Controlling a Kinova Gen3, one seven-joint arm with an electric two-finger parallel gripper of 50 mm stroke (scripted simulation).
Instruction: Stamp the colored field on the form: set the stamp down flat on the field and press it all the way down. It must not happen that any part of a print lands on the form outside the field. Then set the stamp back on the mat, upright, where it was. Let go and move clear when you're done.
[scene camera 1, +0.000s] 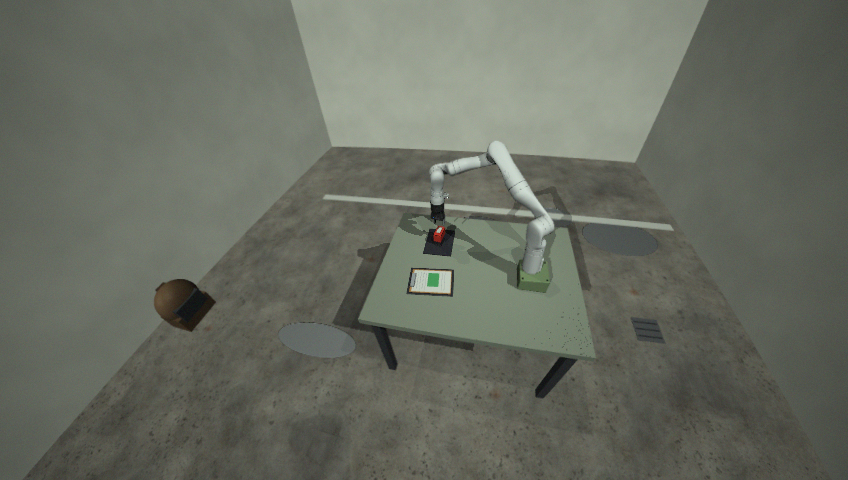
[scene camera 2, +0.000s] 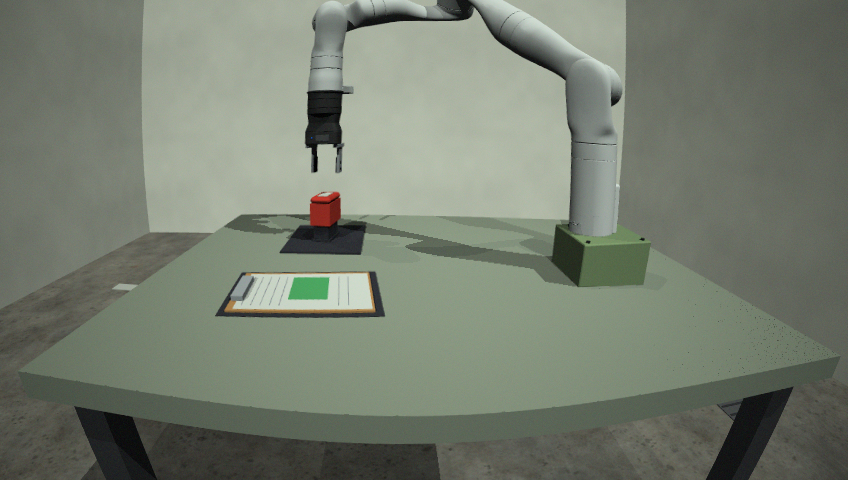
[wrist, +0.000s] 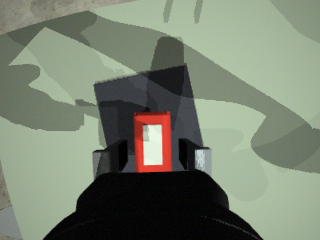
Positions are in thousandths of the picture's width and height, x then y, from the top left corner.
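A red stamp (scene camera 2: 384, 439) is 0.92 m from the lens, and my gripper (scene camera 2: 385, 359) is 0.95 m from the lens.
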